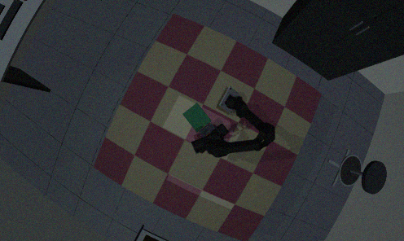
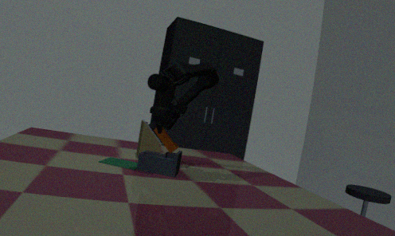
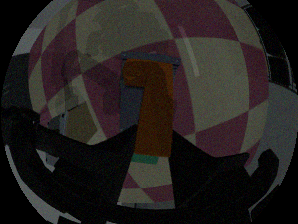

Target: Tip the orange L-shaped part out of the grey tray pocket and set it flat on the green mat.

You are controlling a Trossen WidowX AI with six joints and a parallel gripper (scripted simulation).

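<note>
The green mat is 6 cm behind my gripper tip, 13 cm to the right of it and 17 cm below it. Round my gripper tip: orange L-shaped part 4 cm to the left, 3 cm below.
</note>
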